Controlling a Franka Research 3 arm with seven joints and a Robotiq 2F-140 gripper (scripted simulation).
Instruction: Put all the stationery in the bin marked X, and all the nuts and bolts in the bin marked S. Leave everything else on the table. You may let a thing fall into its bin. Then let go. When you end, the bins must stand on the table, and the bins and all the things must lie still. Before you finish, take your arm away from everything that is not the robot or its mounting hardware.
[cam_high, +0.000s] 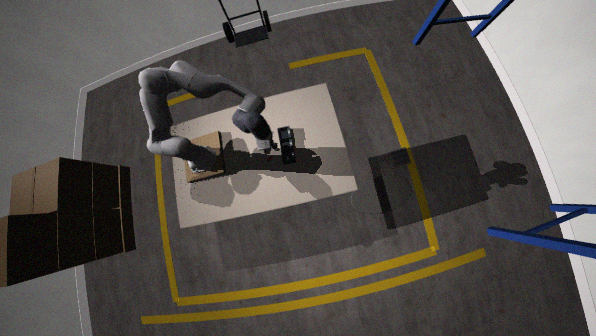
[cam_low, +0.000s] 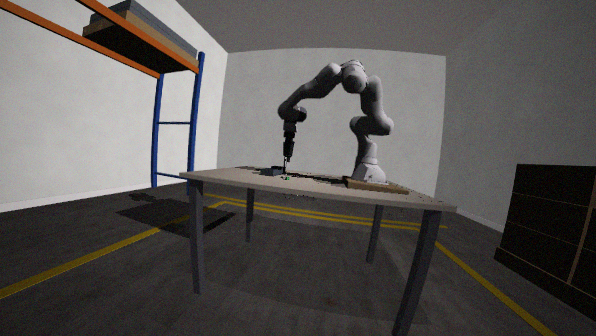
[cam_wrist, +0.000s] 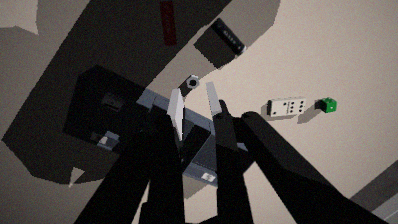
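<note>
The grey nut is 80 mm below my hand. Round my hand: black cylinder (70 mm behind, 20 mm to the left, 80 mm below); then bin (80 mm ahead, 10 mm to the right, 70 mm below); then red cylinder (60 mm behind, 50 mm to the right, 80 mm below).
</note>
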